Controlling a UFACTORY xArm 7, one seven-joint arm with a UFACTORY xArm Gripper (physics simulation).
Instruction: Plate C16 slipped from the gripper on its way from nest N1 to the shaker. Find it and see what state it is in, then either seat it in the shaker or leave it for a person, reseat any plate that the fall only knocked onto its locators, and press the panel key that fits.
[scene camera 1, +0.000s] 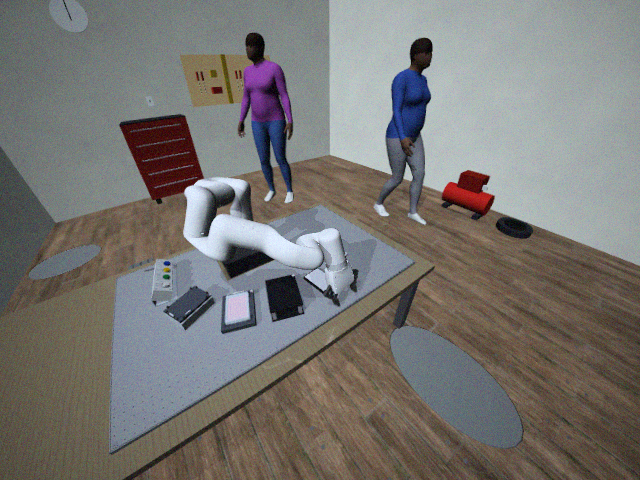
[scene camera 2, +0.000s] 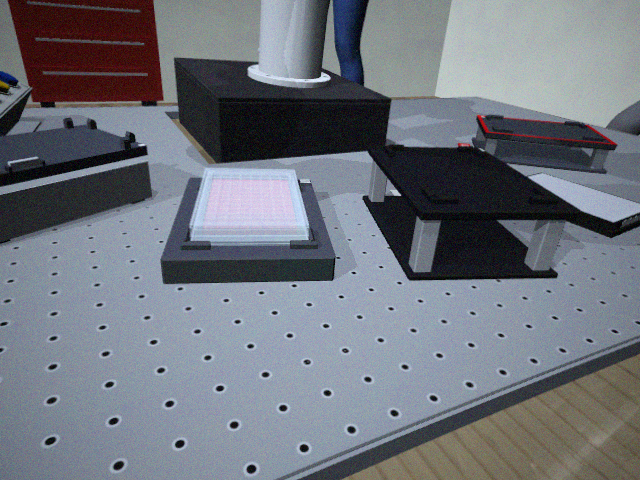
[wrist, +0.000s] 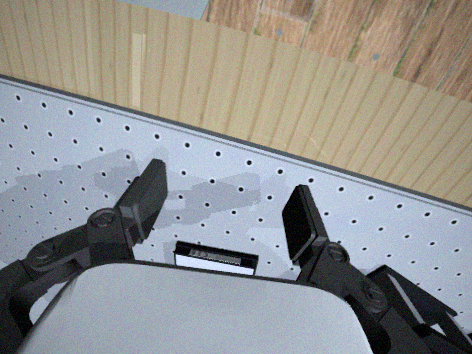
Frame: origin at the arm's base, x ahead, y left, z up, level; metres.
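Where they show: gripper, fingertip midpoint: (scene camera 1: 345, 297) (wrist: 229, 188); arm's base, link origin: (scene camera 2: 289, 79).
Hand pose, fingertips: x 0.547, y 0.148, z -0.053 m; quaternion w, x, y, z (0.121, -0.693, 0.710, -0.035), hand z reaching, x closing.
Note:
Each offset is from my fingertips to the top centre of the thing. "spot": to the spot under its first point.
A dark, flat slab with a white top {dx -0.151, dy -0.002, dz -0.011 m} (scene camera 1: 315, 278) (scene camera 2: 589, 198) (wrist: 215, 264) lies beyond the black stand; its edge bears a small label, too blurred to read as C16. The gripper (scene camera 1: 345, 295) (wrist: 230, 200) is open and empty above the mat, towards the front edge from the slab; its palm hides most of the slab in the wrist view. A clear plate with pink wells {dx -0.228, dy -0.346, dz +0.013 m} (scene camera 1: 238, 308) (scene camera 2: 250, 206) sits on a dark grey nest {dx -0.228, dy -0.346, dz +0.002 m} (scene camera 1: 238, 329) (scene camera 2: 248, 271) between corner locators. The likely shaker {spot: dx -0.337, dy -0.490, dz +0.030 m} (scene camera 1: 188, 304) (scene camera 2: 67, 178) has clips on its dark top. The key panel {dx -0.576, dy -0.546, dz +0.059 m} (scene camera 1: 164, 284) stands behind it.
A raised black stand (scene camera 1: 284, 297) (scene camera 2: 465, 180) is between the pink plate and the slab. A red-edged stand (scene camera 2: 547, 130) is at the back right. The robot's black base block (scene camera 2: 305, 124) is behind. Two people (scene camera 1: 266, 98) (scene camera 1: 409, 105) are beyond the table.

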